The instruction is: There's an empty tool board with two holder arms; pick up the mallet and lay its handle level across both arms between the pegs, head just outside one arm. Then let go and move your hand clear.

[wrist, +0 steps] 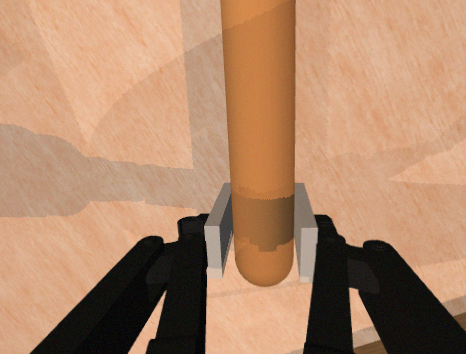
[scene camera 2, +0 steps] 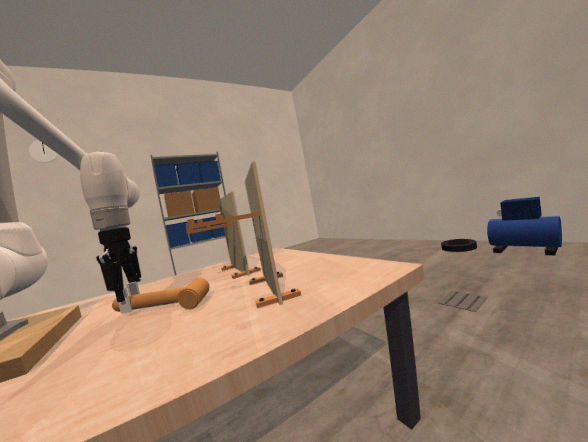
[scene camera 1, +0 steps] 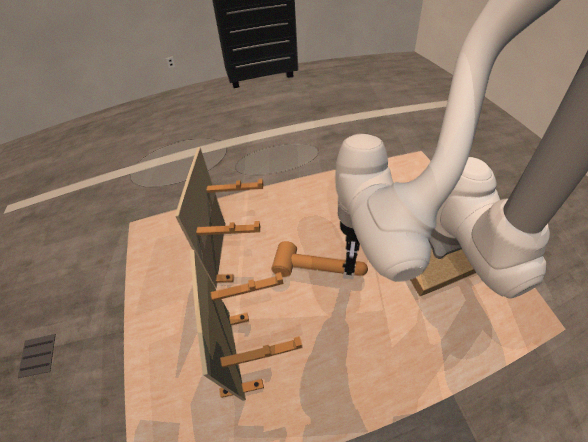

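Pixels of known places: gripper, fingertip midpoint: [wrist: 263, 202] [scene camera 2: 132, 308] [scene camera 1: 349, 270]; arm's base, origin of the base link: [scene camera 1: 445, 230].
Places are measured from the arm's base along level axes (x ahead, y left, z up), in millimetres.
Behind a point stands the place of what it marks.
My gripper [scene camera 1: 349, 268] @(y 27, x 351, z -28 mm) [scene camera 2: 129, 298] @(y 27, x 351, z -28 mm) [wrist: 263, 202] @(y 27, x 351, z -28 mm) is shut on the mallet's handle near its rounded end. The orange-brown mallet [scene camera 1: 320, 263] @(y -2, x 432, z 6 mm) [scene camera 2: 157, 298] @(y -33, x 428, z -6 mm) [wrist: 261, 110] @(y -5, x 411, z 9 mm) is roughly level, on or barely above the table, with its head toward the boards; I cannot tell whether it touches. Two upright boards, the nearer [scene camera 1: 204, 310] [scene camera 2: 260, 225] and the farther [scene camera 1: 192, 200] @(y -120, x 724, z 241 mm) [scene camera 2: 231, 220] @(y -221, x 632, z 168 mm) in scene camera 1, each carry two pegged arms. The nearer board's empty arms [scene camera 1: 247, 286] @(y 102, x 633, z 160 mm) [scene camera 1: 261, 352] @(y 255, x 633, z 160 mm) stick out toward the robot's side. The farther board's arms [scene camera 1: 235, 186] @(y -207, x 617, z 175 mm) [scene camera 1: 228, 229] @(y -58, x 653, z 176 mm) are also empty.
The boards stand on small wooden feet [scene camera 1: 253, 385] [scene camera 2: 278, 297] on the table [scene camera 1: 165, 280] @(y -100, x 909, z -44 mm) [scene camera 2: 225, 345] @(y -344, x 546, z -44 mm). A wooden base block [scene camera 1: 445, 272] @(y 138, x 87, z -1 mm) [scene camera 2: 37, 340] @(y -94, x 186, z -7 mm) lies under the robot's base. The nearer board's upper arm end comes close to the mallet's head in scene camera 1.
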